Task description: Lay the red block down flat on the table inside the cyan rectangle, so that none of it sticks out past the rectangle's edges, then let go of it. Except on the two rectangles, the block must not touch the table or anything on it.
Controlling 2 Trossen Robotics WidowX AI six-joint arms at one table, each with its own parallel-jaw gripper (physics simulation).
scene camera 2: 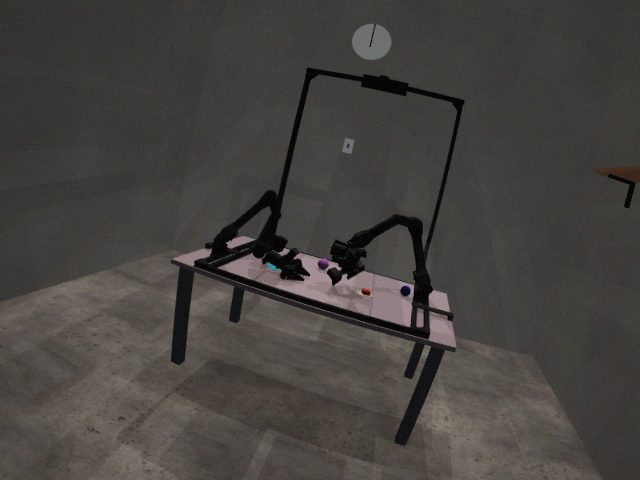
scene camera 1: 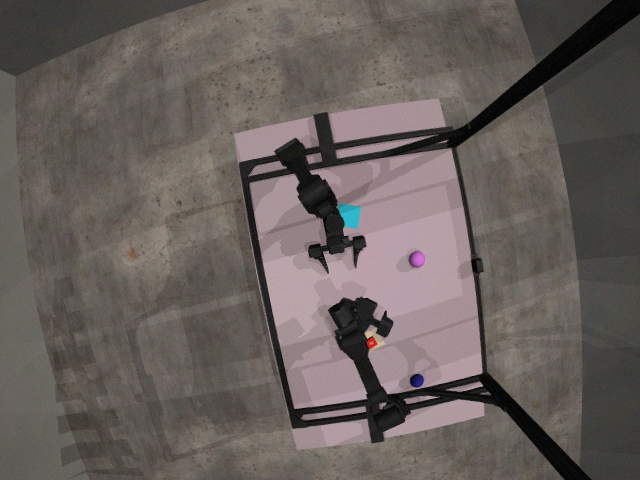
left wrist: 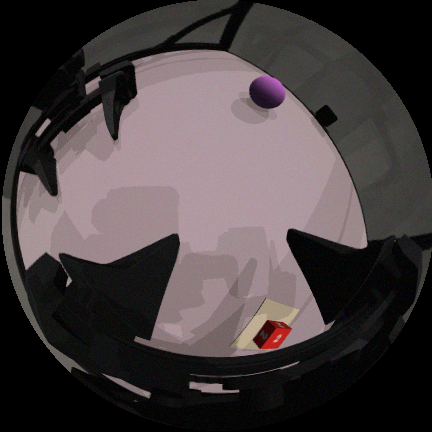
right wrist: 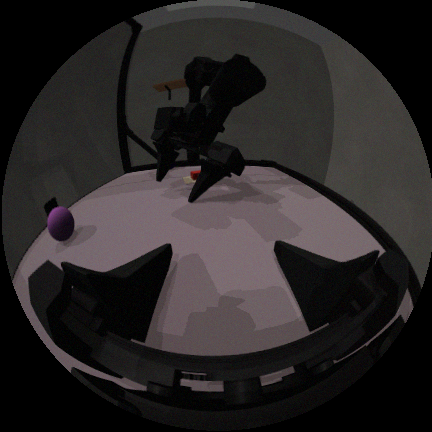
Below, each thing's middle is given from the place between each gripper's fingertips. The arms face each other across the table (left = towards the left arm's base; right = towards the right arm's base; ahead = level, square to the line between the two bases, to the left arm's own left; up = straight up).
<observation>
I see my right gripper 25 cm past the purple ball (left wrist: pixel 265 91), 6 cm to the right of it and 1 cm below it. The rest, counted from my right hand: red block (left wrist: pixel 271 334) (27 cm to the left); cream rectangle (left wrist: pixel 269 309) (27 cm to the left, 1 cm below).
I see the cream rectangle 120 mm to the left of my left hand, 50 mm ahead of it and 10 mm below it. The rest, counted from my left hand: red block: 120 mm to the left, 60 mm ahead; then purple ball: 190 mm behind, 90 mm to the right, 10 mm above.
</observation>
